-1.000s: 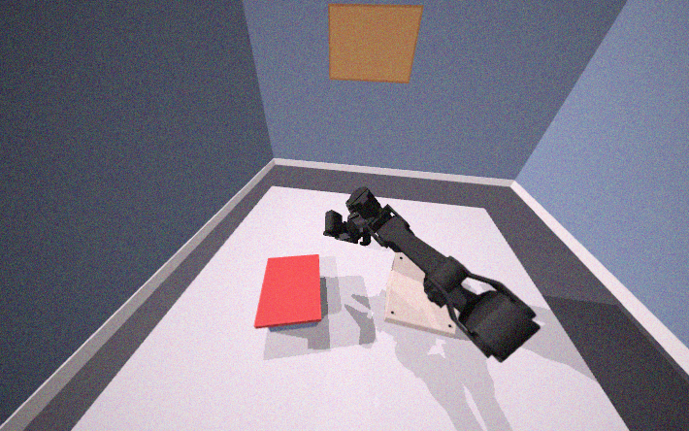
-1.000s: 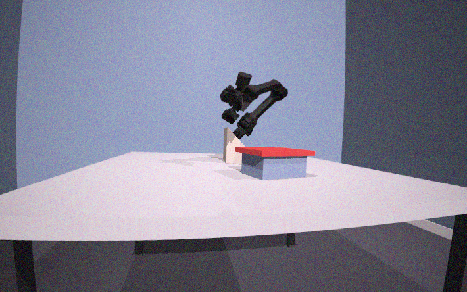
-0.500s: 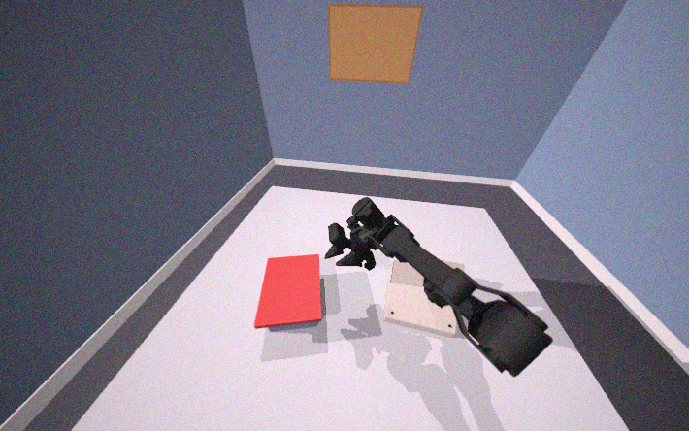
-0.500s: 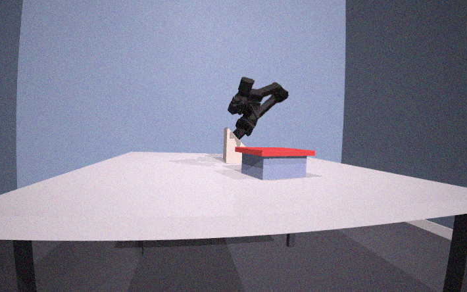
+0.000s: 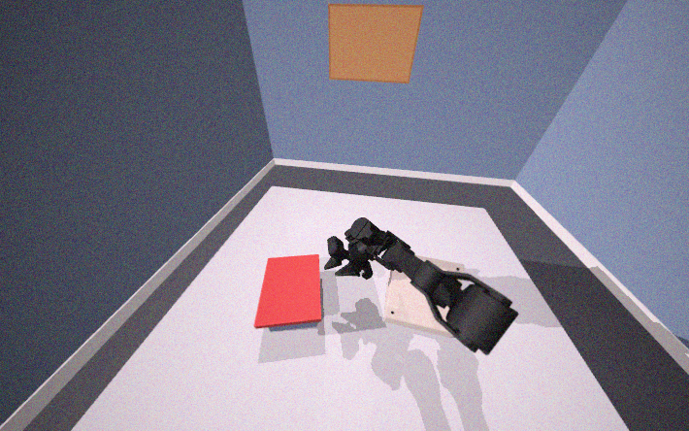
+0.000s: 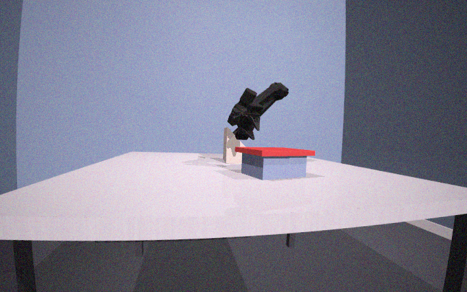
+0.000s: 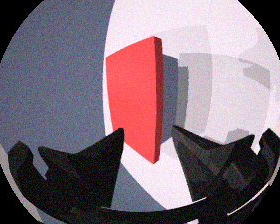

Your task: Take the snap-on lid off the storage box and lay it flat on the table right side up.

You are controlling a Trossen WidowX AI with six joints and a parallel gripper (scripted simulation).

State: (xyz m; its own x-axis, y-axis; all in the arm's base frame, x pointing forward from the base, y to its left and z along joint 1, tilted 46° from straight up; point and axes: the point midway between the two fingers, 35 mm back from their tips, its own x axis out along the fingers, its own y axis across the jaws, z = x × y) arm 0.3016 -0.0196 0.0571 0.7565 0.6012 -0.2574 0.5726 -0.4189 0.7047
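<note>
My gripper tip is now 120 mm short of the red lid, 50 mm above it and 40 mm to the right of it. Also, from my gripper tip: storage box 120 mm ahead, 100 mm below, 40 mm to the left.
</note>
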